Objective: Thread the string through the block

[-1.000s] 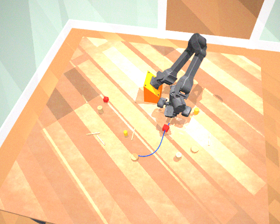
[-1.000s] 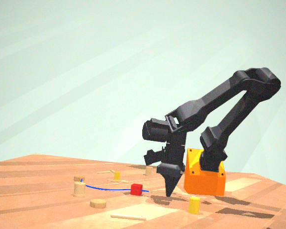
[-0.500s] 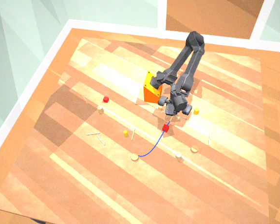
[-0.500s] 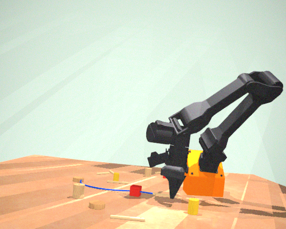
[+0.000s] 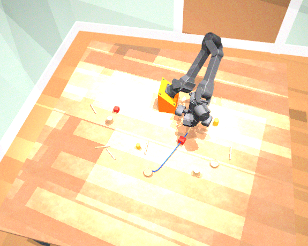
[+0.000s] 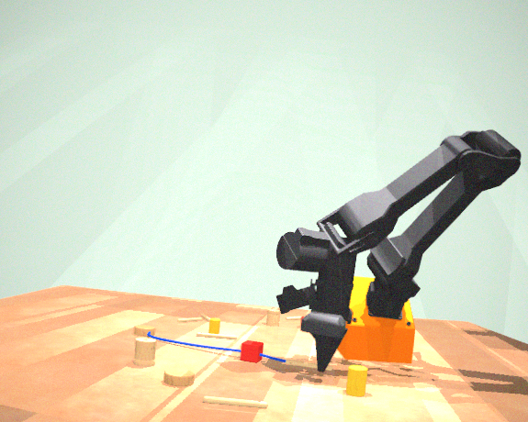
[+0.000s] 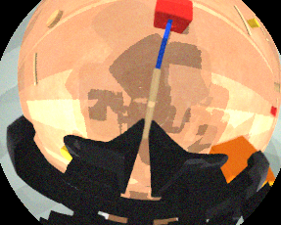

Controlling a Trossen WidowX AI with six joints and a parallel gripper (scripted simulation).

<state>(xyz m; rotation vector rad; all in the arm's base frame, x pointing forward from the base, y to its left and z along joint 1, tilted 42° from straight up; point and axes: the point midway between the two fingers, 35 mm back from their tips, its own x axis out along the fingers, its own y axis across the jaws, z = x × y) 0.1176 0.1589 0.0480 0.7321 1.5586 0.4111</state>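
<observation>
Now: gripper tip 3 cm short of the thin wooden stick, 1 cm to the left of it and 1 cm below it. The rest, counted from my gripper tip: red cube (11 cm ahead, 3 cm to the right, 1 cm above); then loose stick (22 cm to the left, 11 cm ahead); then round wooden button (33 cm ahead, 15 cm to the right, 1 cm above).
</observation>
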